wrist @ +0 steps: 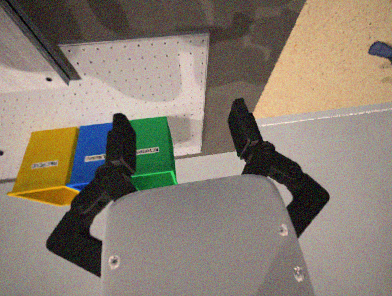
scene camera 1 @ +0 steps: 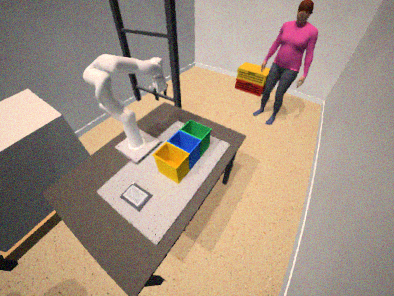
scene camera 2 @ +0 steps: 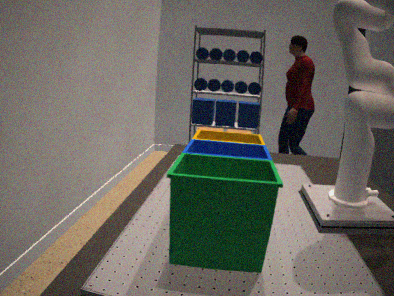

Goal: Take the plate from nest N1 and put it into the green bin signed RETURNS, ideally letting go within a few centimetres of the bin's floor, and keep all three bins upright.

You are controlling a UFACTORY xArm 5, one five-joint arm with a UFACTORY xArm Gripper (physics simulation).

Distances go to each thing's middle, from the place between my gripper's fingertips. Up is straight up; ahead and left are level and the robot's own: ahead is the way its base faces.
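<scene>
I see the green bin (scene camera 2: 221, 208) 160 mm below my hand, 390 mm ahead of it and 120 mm to the right of it. The blue bin (scene camera 2: 205, 147) is 160 mm below my hand as well, 380 mm ahead of it and 250 mm to the right. Then there is the yellow bin (scene camera 1: 173, 162): counted from my hand, it is 160 mm below, 380 mm ahead and 380 mm to the right.
</scene>
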